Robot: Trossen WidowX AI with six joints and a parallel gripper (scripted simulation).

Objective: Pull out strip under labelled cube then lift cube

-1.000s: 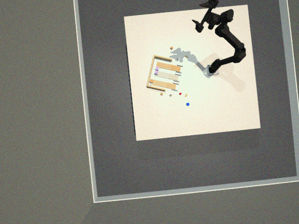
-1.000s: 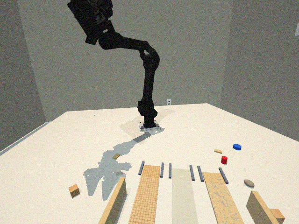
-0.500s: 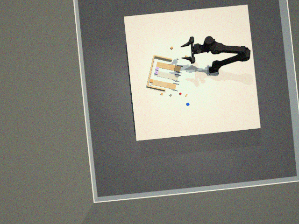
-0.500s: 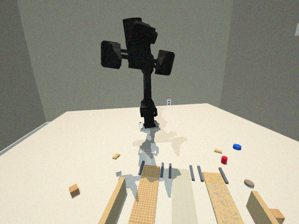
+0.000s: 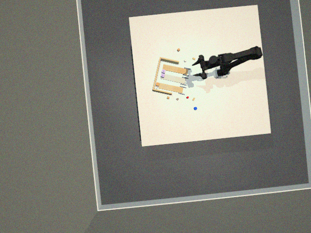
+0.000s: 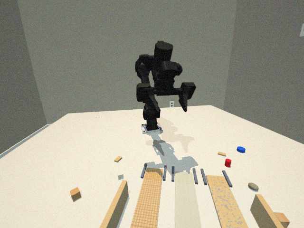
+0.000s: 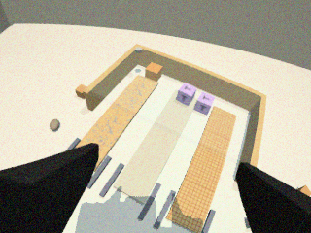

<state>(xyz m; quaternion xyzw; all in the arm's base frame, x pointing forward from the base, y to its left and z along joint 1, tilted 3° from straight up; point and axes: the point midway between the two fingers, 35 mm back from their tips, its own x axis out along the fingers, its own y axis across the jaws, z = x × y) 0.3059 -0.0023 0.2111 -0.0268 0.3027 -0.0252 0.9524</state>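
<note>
My gripper tip is 200 mm above the nearly see-through strip, 140 mm short of it and 10 mm to the left of it. Also, from my gripper tip: grey pebble: 200 mm to the left, 200 mm below, 130 mm ahead; red cylinder: 200 mm to the left, 190 mm below, 30 mm ahead; blue disc: 320 mm to the left, 200 mm below, 30 mm behind.
</note>
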